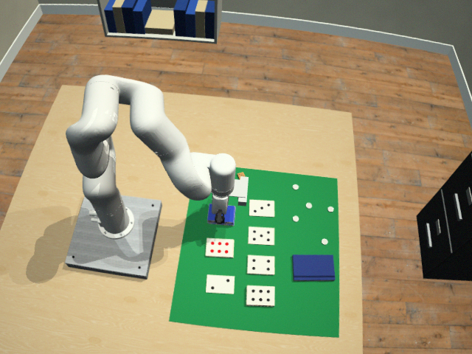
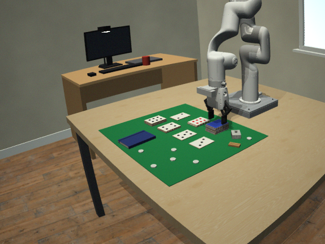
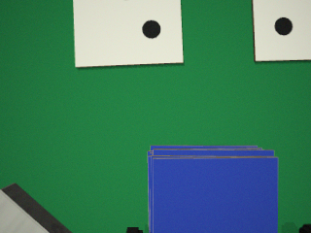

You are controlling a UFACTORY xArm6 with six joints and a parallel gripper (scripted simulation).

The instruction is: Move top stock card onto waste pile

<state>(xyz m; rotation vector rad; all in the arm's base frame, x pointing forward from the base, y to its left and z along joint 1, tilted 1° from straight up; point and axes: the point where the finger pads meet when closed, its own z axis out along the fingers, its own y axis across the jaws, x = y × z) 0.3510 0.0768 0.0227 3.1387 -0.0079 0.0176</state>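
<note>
Right now the grey knobbed block is 110 mm to the left of my hand and 40 mm below it. From my hand the other things lie so: two-pip card (250 mm to the right, 50 mm below, 20 mm ahead); green mat (150 mm ahead, 90 mm to the right, 70 mm below); blue book (330 mm ahead, 170 mm to the right, 50 mm below).
</note>
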